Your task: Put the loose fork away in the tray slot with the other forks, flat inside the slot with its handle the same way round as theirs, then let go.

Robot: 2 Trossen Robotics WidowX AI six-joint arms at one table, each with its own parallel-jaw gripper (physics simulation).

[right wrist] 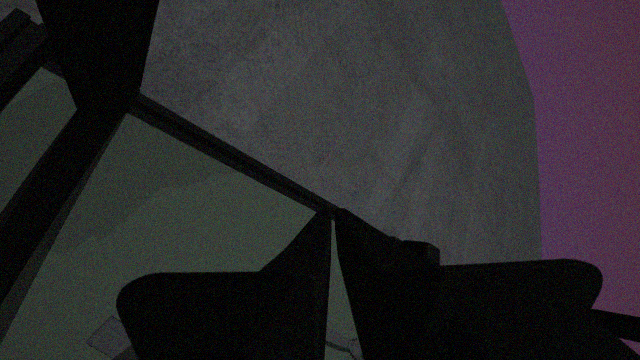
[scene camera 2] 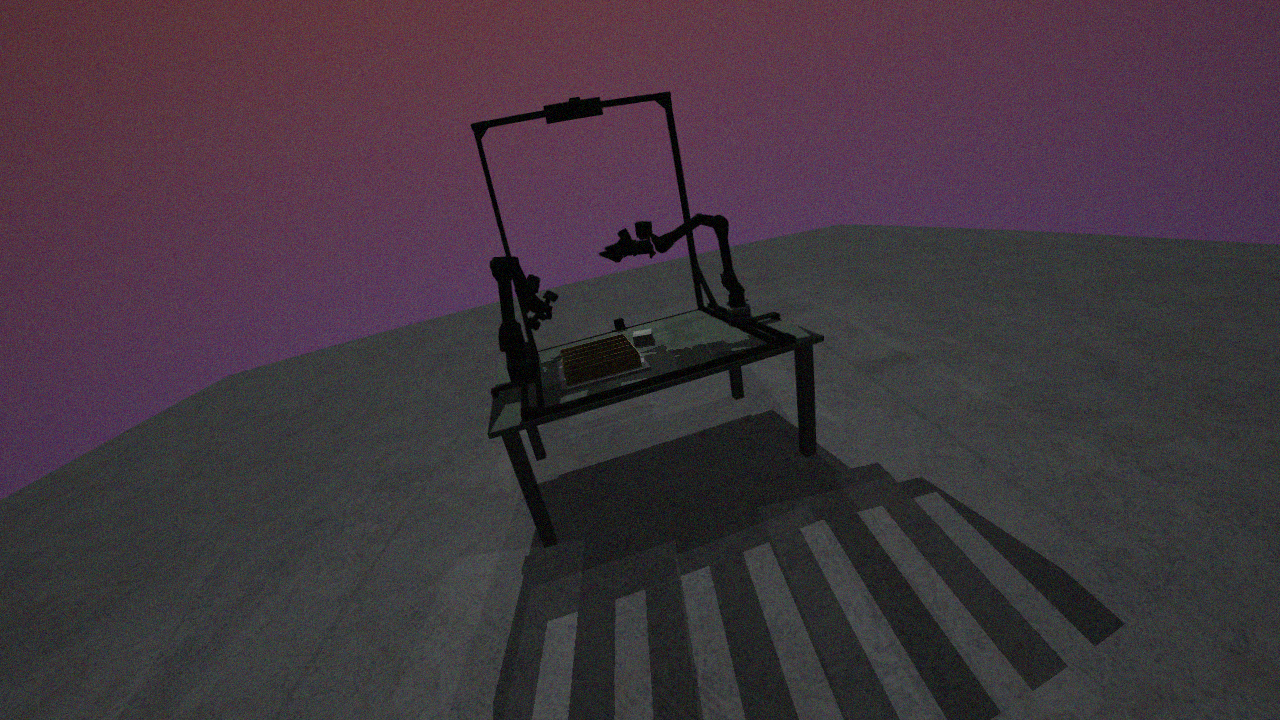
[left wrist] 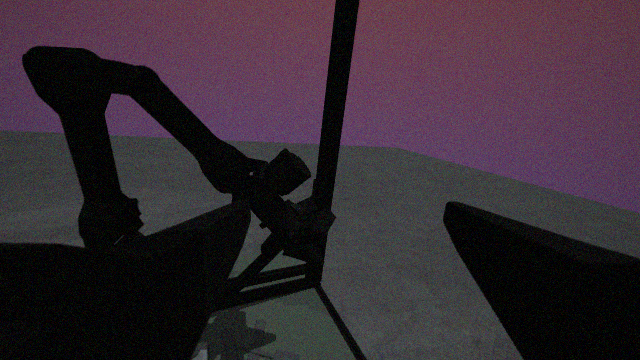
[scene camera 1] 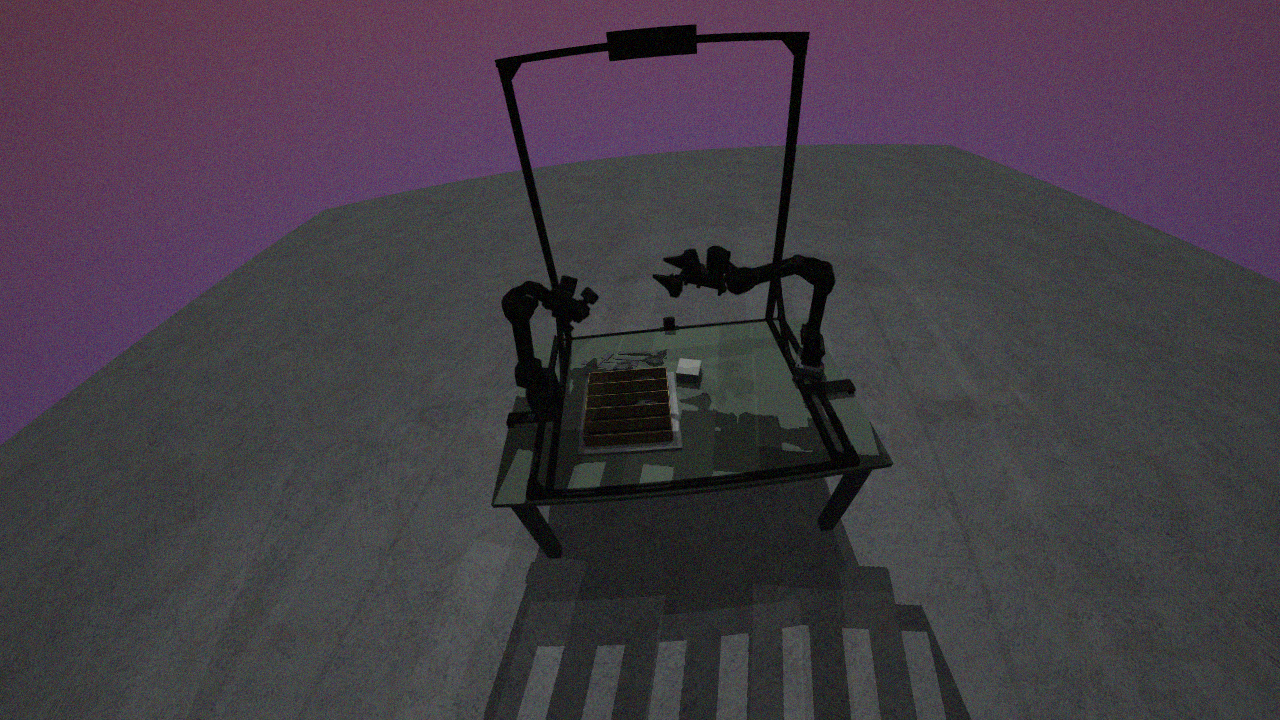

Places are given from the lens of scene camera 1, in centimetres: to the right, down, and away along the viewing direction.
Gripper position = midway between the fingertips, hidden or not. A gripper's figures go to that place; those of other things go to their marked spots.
my left gripper (scene camera 1: 658, 267): 6, -29, 120
my right gripper (scene camera 1: 588, 314): -20, -18, 150
wooden cutlery tray (scene camera 1: 653, 422): 4, 20, 121
